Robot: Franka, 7 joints.
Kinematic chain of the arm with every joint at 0, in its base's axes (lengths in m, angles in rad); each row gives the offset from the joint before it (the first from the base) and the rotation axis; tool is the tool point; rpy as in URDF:
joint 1: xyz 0 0 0.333 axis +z
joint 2: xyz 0 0 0 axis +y
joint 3: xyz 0 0 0.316 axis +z
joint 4: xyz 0.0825 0 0 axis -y
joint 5: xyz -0.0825 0 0.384 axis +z
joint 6: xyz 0 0 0 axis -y
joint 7: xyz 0.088 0 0 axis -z
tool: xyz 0 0 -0.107 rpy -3.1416 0 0
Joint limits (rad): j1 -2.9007..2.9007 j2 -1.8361..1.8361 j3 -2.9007..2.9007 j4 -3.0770..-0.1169 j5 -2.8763..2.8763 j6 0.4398..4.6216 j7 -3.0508..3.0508
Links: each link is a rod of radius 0.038 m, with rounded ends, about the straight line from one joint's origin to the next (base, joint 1, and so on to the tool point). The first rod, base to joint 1, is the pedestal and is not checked.
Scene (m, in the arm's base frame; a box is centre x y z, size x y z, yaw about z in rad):
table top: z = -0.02
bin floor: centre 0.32 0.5 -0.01 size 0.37 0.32 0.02 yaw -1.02
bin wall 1: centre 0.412 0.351 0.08 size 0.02 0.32 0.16 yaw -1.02
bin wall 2: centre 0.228 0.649 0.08 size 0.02 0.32 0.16 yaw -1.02
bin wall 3: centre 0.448 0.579 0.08 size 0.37 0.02 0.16 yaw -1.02
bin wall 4: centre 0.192 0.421 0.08 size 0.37 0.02 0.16 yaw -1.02
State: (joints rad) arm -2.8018 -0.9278 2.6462 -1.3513 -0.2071 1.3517 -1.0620
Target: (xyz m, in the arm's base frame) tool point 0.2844 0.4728 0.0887
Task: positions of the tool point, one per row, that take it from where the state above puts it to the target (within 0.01 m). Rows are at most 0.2 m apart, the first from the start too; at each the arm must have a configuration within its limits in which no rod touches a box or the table.
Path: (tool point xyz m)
1: 0.6043 0.1045 0.2163
2: 0.5333 0.2596 0.2380
3: 0.4232 0.3859 0.2623
4: 0.2844 0.4728 0.2887
5: 0.2875 0.4810 0.1900
6: 0.2844 0.4728 0.0887

